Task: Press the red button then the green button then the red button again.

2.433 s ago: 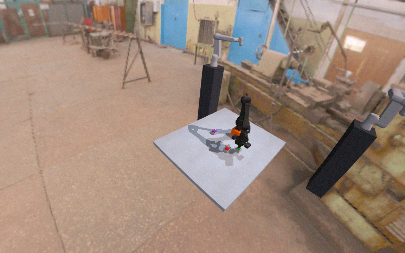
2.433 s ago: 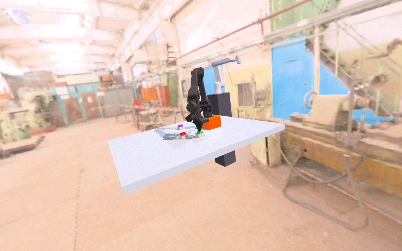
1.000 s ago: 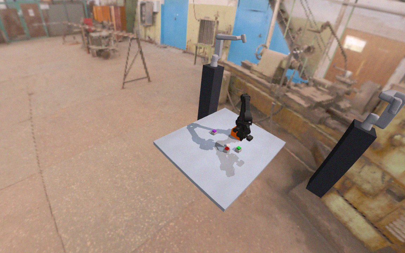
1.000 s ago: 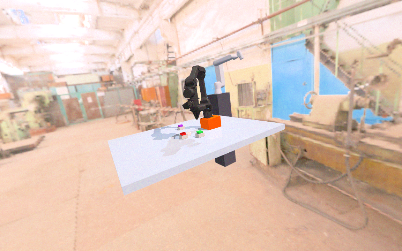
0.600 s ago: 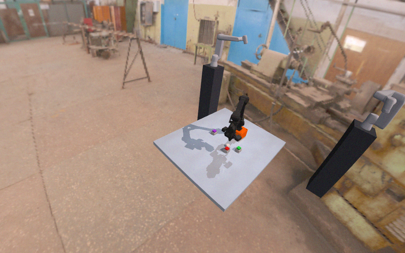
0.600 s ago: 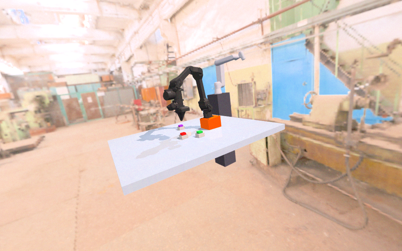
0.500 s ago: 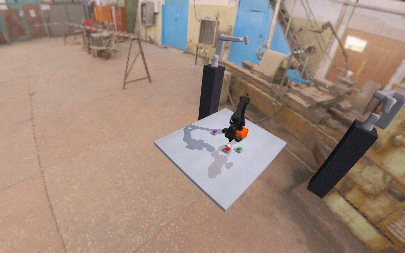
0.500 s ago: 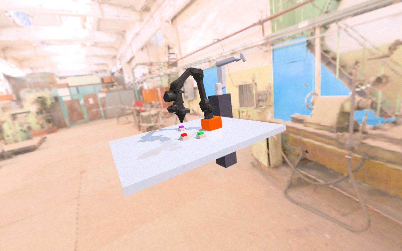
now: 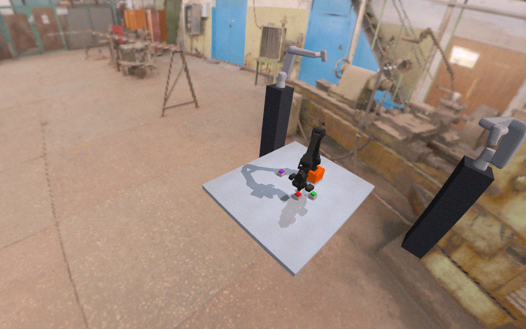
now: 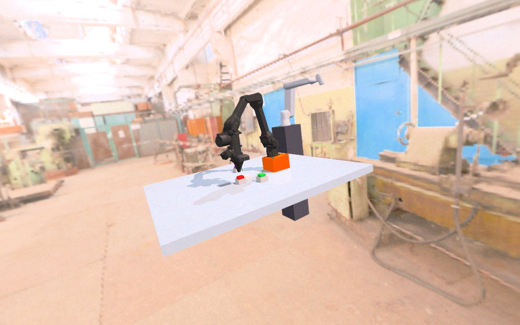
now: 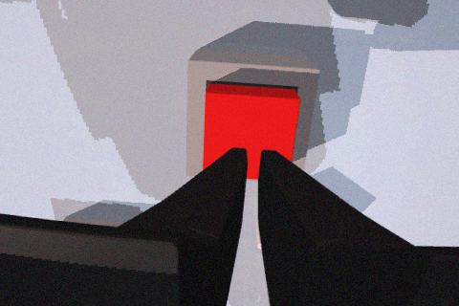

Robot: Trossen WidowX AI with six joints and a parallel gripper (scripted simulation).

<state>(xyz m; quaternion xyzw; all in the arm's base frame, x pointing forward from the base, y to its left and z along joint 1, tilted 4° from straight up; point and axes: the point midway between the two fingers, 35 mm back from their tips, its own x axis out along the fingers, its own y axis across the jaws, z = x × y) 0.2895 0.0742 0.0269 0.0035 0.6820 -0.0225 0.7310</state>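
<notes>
Right now my gripper tip is 3 cm above the red button. Round my gripper tip: small white block 6 cm behind, 3 cm to the right, 5 cm below; green button 9 cm behind, 7 cm to the left, 3 cm below; purple button 11 cm behind, 25 cm to the right, 3 cm below.
</notes>
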